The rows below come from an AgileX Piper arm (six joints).
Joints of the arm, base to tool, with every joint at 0 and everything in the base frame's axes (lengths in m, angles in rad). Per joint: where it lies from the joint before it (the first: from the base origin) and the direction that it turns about. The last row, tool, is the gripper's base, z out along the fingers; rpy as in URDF.
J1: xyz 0 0 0.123 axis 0 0 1
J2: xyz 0 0 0 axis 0 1 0
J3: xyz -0.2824 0 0.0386 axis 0 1 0
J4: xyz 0.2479 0 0.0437 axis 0.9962 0 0.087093
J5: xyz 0 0 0 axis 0 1 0
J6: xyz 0.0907 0 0.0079 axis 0.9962 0 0.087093
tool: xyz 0 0 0 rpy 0 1.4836 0
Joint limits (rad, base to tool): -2.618..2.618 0..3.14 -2.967..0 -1.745..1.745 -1.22..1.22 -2.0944..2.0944
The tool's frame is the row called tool.
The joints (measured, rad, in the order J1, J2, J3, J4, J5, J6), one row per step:
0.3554 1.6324 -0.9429 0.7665 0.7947 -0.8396
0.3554 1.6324 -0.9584 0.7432 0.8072 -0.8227
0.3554 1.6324 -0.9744 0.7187 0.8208 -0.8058
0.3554 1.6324 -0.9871 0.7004 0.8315 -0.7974
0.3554 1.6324 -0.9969 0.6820 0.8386 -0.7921
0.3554 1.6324 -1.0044 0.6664 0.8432 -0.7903
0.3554 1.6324 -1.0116 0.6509 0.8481 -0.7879
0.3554 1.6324 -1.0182 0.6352 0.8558 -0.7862
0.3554 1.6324 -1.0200 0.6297 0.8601 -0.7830
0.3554 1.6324 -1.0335 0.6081 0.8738 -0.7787
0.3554 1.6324 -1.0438 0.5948 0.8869 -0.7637
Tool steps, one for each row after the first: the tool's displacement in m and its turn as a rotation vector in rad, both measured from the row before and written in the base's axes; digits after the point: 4 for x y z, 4 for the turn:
0.0016 0.0000 0.0029 -0.0098 -0.0016 0.0062
0.0016 -0.0001 0.0030 -0.0110 -0.0016 0.0070
0.0012 -0.0001 0.0024 -0.0086 -0.0038 0.0087
0.0010 -0.0003 0.0017 -0.0105 -0.0058 0.0091
0.0009 -0.0004 0.0013 -0.0096 -0.0068 0.0090
0.0008 -0.0004 0.0012 -0.0097 -0.0060 0.0085
0.0004 -0.0005 0.0011 -0.0102 -0.0034 0.0105
-0.0001 -0.0002 0.0002 -0.0036 0.0020 0.0022
0.0011 -0.0004 0.0025 -0.0127 -0.0052 0.0139
0.0006 -0.0001 0.0020 -0.0065 0.0051 0.0000

